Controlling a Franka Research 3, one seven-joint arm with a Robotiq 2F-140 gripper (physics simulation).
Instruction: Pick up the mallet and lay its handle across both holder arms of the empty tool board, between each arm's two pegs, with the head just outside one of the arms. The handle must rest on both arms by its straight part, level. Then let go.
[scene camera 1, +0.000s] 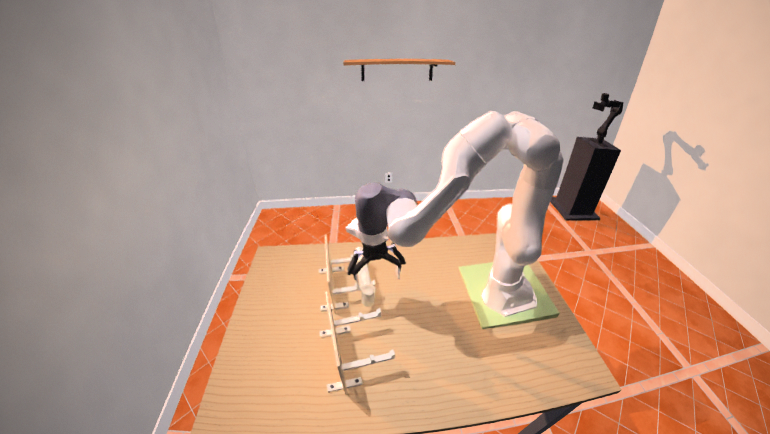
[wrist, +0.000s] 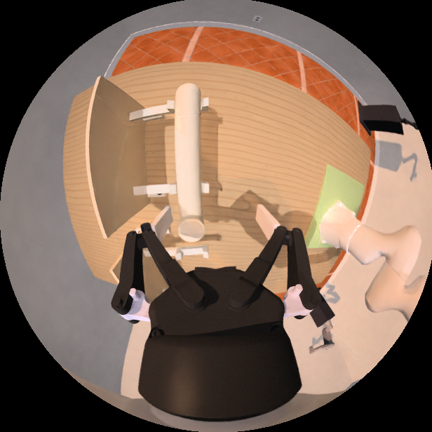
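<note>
The cream mallet (scene camera 1: 366, 283) (wrist: 188, 155) lies across the two white arms of the far tool board (scene camera 1: 327, 261) (wrist: 117, 160). Its round near end sticks out past that board's nearer arm. The empty tool board (scene camera 1: 334, 339) stands nearer the scene camera, with two bare white arms (scene camera 1: 357, 318) (scene camera 1: 369, 360); one arm (wrist: 192, 251) also shows in the wrist view, partly behind the gripper. My gripper (scene camera 1: 376, 272) (wrist: 214, 212) is open and empty, above the mallet's near part. In the wrist view the mallet's near end appears toward the left finger. The handle's full shape is hard to tell.
The wooden table (scene camera 1: 269, 323) (wrist: 270, 130) carries both boards and the green base plate (scene camera 1: 469, 280) (wrist: 335, 185) under the arm's base at right. A black pedestal (scene camera 1: 587, 177) (wrist: 382, 118) stands beyond the table. An orange shelf (scene camera 1: 399, 62) hangs on the back wall.
</note>
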